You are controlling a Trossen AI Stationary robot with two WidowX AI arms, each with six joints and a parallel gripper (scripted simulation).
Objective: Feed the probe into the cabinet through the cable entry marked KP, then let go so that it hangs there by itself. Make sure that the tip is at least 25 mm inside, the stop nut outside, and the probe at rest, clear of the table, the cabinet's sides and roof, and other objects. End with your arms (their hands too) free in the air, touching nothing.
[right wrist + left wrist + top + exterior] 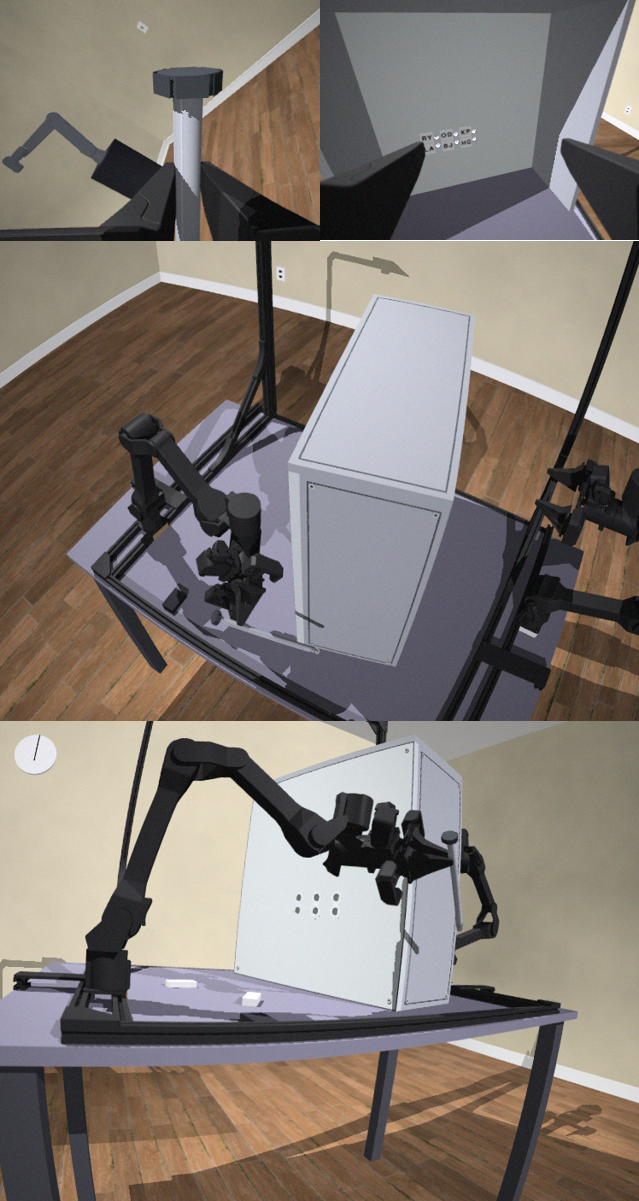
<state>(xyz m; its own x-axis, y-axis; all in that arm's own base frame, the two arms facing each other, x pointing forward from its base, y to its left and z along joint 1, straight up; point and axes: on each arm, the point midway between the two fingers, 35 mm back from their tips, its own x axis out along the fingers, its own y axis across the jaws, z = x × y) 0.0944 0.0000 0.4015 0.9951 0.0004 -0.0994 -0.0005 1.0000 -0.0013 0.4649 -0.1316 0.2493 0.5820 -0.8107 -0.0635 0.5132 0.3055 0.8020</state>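
The probe is 60 mm to the left of my right hand, 40 mm below it and 20 mm ahead of it. Round my right hand: black block: 260 mm below, 240 mm to the right, 90 mm behind.
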